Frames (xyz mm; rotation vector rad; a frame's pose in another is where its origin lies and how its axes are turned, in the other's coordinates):
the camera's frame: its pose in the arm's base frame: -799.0 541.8 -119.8 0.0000 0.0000 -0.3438
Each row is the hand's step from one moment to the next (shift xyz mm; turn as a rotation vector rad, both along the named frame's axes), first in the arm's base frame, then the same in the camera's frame.
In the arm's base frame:
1: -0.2 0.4 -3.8 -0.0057 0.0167 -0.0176
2: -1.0 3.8 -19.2 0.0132 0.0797 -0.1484
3: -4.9 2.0 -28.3 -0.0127 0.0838 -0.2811
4: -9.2 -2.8 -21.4 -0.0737 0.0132 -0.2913
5: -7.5 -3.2 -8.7 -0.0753 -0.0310 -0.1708
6: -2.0 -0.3 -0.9 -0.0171 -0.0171 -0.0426
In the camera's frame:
1: -0.3 0.3 -3.8 -0.0110 0.0138 -0.0176
2: -2.2 3.2 -19.2 -0.0144 0.0795 -0.1484
3: -5.3 0.2 -28.3 -0.0402 0.0746 -0.2811
4: -7.7 -5.7 -21.4 -0.0738 -0.0124 -0.2913
5: -6.0 -5.5 -8.7 -0.0604 -0.0546 -0.1708
6: -1.8 -1.0 -0.9 -0.0103 -0.0219 -0.0426

